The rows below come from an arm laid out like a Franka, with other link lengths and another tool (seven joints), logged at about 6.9 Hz.
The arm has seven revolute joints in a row. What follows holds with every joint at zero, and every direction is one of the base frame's.
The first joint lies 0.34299 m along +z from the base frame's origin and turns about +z.
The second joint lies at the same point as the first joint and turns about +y.
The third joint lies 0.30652 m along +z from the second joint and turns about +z.
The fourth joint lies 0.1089 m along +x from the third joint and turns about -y.
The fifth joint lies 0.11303 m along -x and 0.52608 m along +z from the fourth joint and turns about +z.
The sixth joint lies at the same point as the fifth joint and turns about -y.
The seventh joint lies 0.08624 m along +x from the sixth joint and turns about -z.
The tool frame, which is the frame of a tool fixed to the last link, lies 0.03 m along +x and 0.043 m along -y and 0.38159 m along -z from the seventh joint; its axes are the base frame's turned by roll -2.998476, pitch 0 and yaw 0.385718 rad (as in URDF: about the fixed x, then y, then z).
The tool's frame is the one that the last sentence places.
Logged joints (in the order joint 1, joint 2, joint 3, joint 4, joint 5, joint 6, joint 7), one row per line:
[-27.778, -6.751, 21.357, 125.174, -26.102, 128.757, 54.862]
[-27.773, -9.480, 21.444, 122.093, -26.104, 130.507, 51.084]
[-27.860, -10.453, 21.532, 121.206, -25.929, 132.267, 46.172]
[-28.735, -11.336, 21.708, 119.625, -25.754, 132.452, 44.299]
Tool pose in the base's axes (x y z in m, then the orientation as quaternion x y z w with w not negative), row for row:
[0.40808, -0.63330, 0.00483, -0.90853, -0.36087, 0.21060, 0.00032]
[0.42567, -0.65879, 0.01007, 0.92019, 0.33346, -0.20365, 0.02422]
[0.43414, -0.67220, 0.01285, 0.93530, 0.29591, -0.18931, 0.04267]
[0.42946, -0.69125, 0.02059, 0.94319, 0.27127, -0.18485, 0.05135]
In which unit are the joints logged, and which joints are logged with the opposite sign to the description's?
The joints are logged in degrees. Opposite sign: joint 2, joint 3, joint 4, joint 7.
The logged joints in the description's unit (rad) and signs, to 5 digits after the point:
[-0.48482, 0.11783, -0.37275, -2.18470, -0.45557, 2.24723, -0.95752]
[-0.48473, 0.16546, -0.37427, -2.13092, -0.45560, 2.27778, -0.89158]
[-0.48625, 0.18244, -0.37580, -2.11544, -0.45255, 2.30849, -0.80585]
[-0.50152, 0.19785, -0.37888, -2.08785, -0.44949, 2.31172, -0.77316]

